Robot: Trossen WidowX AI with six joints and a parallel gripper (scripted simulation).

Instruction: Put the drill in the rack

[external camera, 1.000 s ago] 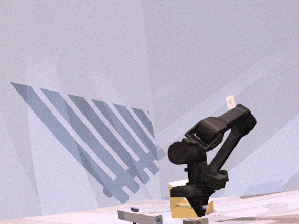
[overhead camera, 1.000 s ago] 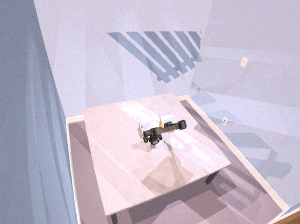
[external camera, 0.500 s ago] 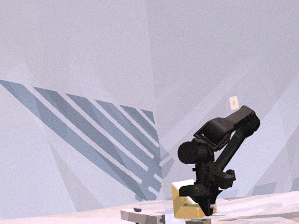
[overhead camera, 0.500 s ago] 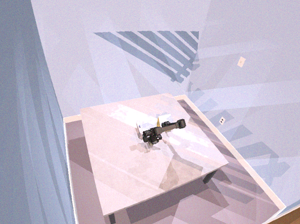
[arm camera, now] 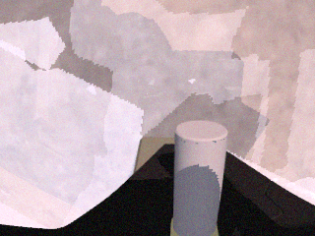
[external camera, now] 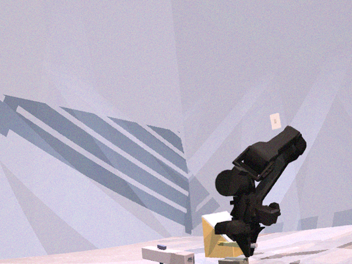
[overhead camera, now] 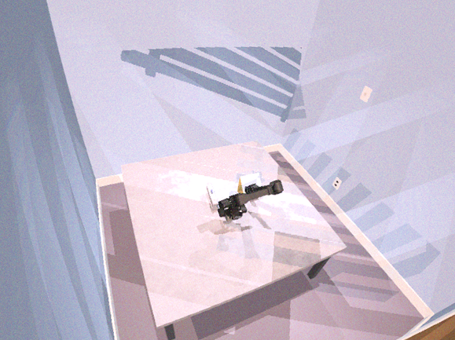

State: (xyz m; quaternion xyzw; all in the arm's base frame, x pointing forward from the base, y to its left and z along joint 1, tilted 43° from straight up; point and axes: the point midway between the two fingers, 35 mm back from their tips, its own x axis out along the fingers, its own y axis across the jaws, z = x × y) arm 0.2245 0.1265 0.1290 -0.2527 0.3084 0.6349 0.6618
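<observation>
The drill lies 4 cm to the right of my gripper tip and 3 cm above it. The rest, counted from my gripper tip: dark blue part (25 cm to the right, 5 cm ahead).
</observation>
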